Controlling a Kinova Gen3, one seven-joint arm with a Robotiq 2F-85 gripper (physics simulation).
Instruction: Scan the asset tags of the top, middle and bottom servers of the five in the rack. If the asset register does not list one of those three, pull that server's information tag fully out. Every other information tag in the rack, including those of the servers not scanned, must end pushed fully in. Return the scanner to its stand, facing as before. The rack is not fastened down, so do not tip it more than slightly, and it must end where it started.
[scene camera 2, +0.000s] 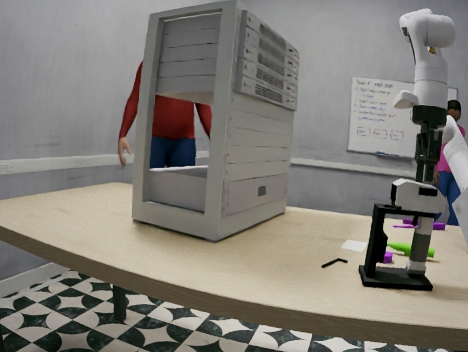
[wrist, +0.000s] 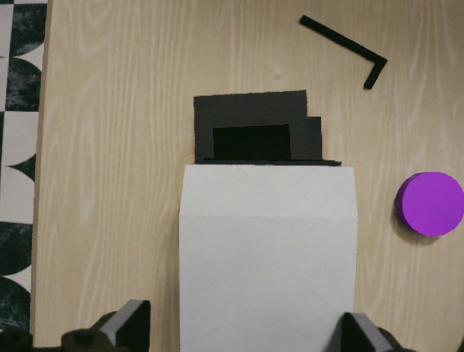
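The light grey rack stands upright on the table at the left of the scene view, with five servers in its upper part. Their asset tags and information tags are too small to read or judge. The white-headed scanner sits upright in its black stand at the right. My gripper is open and points down right over the scanner's head, with one finger on each side of it in the wrist view. Nothing is held. The asset register cannot be made out.
A black angled key and a white card lie between rack and stand. A purple disc lies beside the stand. A green object and purple pieces lie behind it. Two people stand beyond the table.
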